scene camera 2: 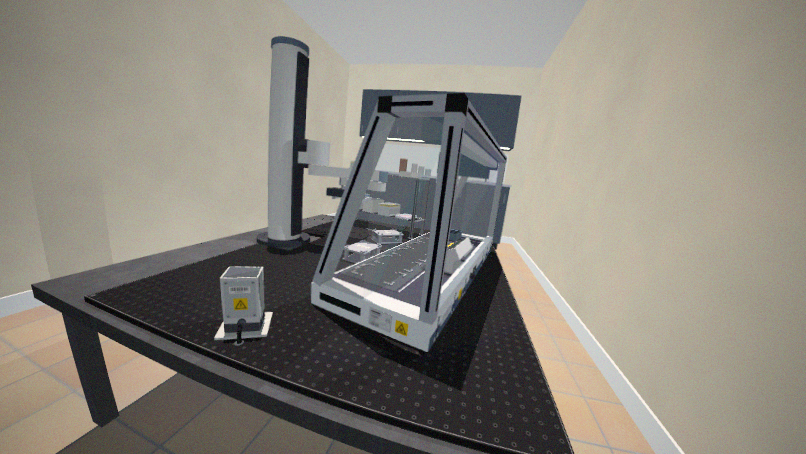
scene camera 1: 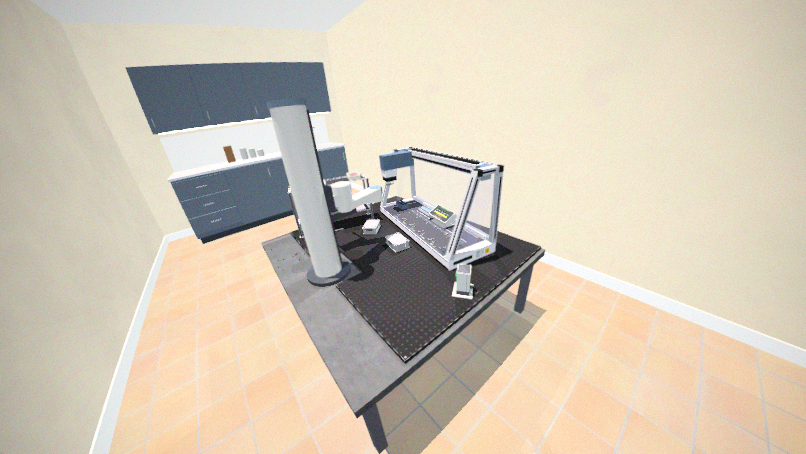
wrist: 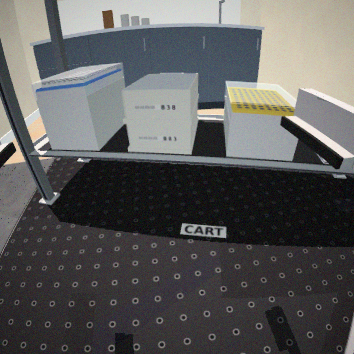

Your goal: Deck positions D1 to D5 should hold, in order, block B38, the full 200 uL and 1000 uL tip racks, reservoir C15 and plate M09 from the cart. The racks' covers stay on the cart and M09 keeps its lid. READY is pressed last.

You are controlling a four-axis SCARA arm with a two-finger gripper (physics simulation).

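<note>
In the wrist view block B38 lies on a second block on the cart's lower shelf. A blue-edged tip rack stands left of them. A yellow-topped tip rack stands to the right. A pinkish plate shows small in scene camera 2; its label is unreadable. My gripper is open and empty, at the front of the lower shelf, its fingers at either side of the wrist view. C15 and M09 cannot be identified. The enclosure's deck shows no labware on its front positions.
Cart post stands at the left. Two low white stands sit between arm column and framed enclosure. A blue-grey head hangs at its far end. A small boxy device stands near the table edge.
</note>
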